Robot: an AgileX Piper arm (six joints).
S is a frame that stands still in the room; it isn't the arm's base.
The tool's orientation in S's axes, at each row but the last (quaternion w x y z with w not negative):
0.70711, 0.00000, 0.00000, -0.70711
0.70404, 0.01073, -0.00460, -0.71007
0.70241, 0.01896, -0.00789, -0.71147
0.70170, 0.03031, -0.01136, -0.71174
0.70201, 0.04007, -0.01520, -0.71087
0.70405, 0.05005, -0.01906, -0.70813
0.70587, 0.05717, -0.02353, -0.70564
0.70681, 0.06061, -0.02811, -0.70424
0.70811, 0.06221, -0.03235, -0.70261
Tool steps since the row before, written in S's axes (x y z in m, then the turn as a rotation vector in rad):
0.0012, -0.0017, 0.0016, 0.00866, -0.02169, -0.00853
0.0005, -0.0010, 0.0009, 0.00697, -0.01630, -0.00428
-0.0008, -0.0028, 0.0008, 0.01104, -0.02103, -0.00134
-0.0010, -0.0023, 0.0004, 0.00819, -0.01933, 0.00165
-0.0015, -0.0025, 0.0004, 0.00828, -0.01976, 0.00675
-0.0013, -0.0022, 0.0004, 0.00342, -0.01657, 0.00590
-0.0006, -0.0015, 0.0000, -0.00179, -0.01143, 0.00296
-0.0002, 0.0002, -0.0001, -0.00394, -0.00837, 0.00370
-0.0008, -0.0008, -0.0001, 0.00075, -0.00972, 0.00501
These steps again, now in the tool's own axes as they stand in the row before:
0.0017, 0.0012, 0.0016, 0.02169, 0.00866, -0.00853
0.0010, 0.0005, 0.0009, 0.01628, 0.00702, -0.00429
0.0028, -0.0007, 0.0009, 0.02091, 0.01126, -0.00144
0.0023, -0.0009, 0.0005, 0.01917, 0.00856, 0.00167
0.0025, -0.0014, 0.0006, 0.01941, 0.00905, 0.00676
0.0022, -0.0012, 0.0006, 0.01628, 0.00411, 0.00625
0.0015, -0.0006, 0.0001, 0.01127, -0.00141, 0.00368
-0.0002, -0.0002, -0.0001, 0.00817, -0.00345, 0.00455
0.0008, -0.0008, 0.0000, 0.00951, 0.00136, 0.00528

